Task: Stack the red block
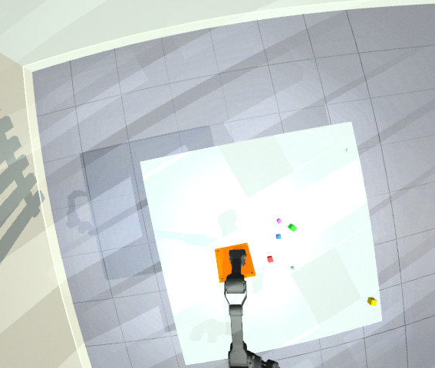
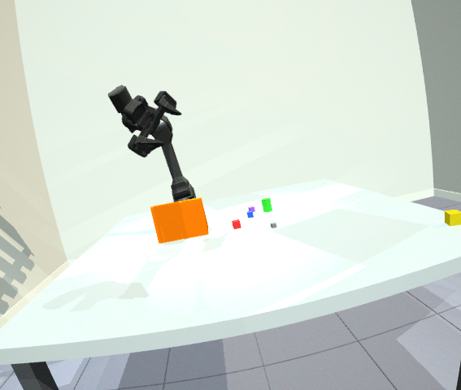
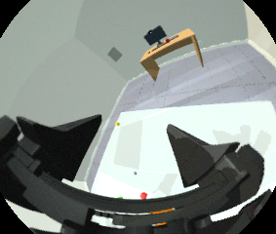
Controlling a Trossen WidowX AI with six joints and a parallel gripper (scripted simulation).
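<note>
Now: the red block 37 cm below my gripper tip, 30 cm to the left of it and 16 cm ahead of it. Round my gripper tip: small grey cube: 38 cm below, 28 cm ahead, 21 cm to the left; purple cube: 51 cm to the left, 37 cm below, 27 cm ahead; blue cube: 42 cm to the left, 37 cm below, 24 cm ahead.
</note>
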